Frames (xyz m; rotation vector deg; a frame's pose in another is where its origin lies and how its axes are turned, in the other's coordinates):
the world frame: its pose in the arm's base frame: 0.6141 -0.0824 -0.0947 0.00 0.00 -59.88
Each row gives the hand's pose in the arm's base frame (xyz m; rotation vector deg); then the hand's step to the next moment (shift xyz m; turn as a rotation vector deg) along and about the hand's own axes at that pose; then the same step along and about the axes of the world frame.
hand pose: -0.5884 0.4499 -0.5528 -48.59 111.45 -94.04
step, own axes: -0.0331 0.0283 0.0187 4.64 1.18 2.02
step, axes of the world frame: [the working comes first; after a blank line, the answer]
step, axes of the arm's base frame: 0.0316 0.0131 -0.0328 -2.08 -4.57 -1.32

0.0046 0.0339 -0.0328 2.91 -4.10 -1.32
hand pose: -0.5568 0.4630 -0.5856 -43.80 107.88 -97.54
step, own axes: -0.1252 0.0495 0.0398 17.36 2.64 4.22
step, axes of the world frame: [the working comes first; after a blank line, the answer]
step, axes of the arm's base frame: 0.1139 0.0607 -0.0552 -9.93 -14.82 -2.83

0.0046 0.1290 -0.0552 7.83 -16.03 -2.83
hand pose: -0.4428 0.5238 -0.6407 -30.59 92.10 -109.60
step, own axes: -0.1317 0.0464 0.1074 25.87 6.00 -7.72
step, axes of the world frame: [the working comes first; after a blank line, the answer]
step, axes of the arm's base frame: 0.1754 0.0010 -0.0164 -23.34 -11.83 -8.97

0.0871 0.1522 -0.0164 -1.48 -26.12 -8.97
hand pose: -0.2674 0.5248 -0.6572 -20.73 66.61 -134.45
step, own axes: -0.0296 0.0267 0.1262 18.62 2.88 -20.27
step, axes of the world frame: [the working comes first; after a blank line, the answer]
step, axes of the arm's base frame: 0.0886 -0.0822 0.0541 -23.69 2.06 -14.15

0.1155 0.0354 0.0541 -13.67 -19.46 -14.15
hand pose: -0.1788 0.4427 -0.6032 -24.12 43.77 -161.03
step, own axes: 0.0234 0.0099 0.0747 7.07 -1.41 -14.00
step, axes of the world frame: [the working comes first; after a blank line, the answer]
step, axes of the arm's base frame: 0.0032 -0.0491 0.0617 -11.31 5.82 -9.28

0.0441 -0.0219 0.0617 -10.71 -6.87 -9.28
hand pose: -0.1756 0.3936 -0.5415 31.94 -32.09 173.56
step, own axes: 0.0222 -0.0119 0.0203 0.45 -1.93 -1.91
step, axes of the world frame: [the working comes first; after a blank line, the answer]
step, axes of the arm's base frame: -0.0130 0.0029 0.0295 -0.93 2.45 -0.85

-0.0090 -0.0098 0.0295 -2.58 0.42 -0.85
